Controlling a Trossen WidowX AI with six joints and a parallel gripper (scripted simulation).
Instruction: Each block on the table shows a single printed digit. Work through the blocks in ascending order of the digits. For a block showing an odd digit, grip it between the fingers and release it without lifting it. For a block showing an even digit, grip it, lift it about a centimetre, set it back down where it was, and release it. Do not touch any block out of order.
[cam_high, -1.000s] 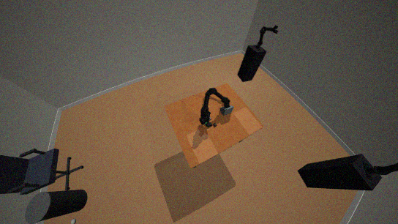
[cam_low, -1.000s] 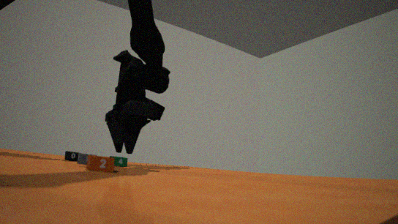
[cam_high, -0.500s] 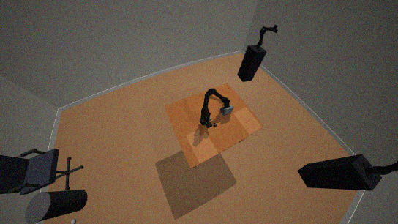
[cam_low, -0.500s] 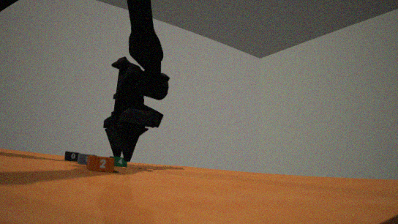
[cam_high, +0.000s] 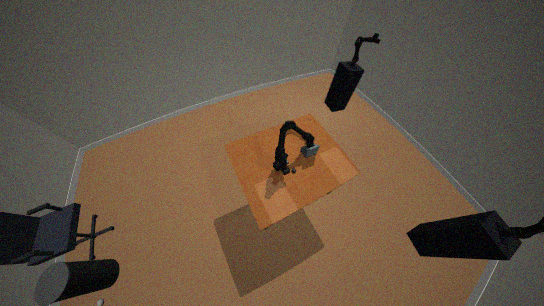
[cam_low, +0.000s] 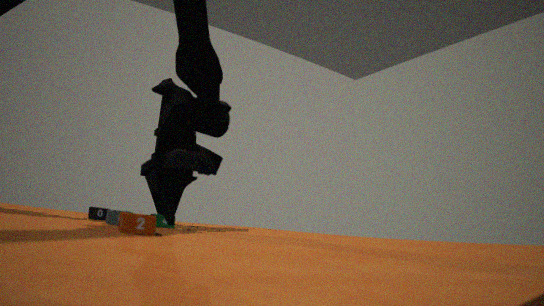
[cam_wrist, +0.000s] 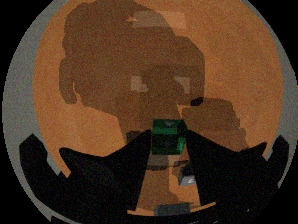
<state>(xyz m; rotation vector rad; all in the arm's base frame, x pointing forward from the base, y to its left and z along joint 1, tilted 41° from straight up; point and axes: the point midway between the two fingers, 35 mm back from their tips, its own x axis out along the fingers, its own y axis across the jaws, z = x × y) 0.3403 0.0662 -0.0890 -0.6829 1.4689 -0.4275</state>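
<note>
Right now the grey block is 7 cm behind my gripper tip and 5 cm to the right of it. From my gripper tip the other things lie so: orange block 6 cm behind, 19 cm to the right; green block 1 cm behind; black block 11 cm behind, 5 cm to the left.
</note>
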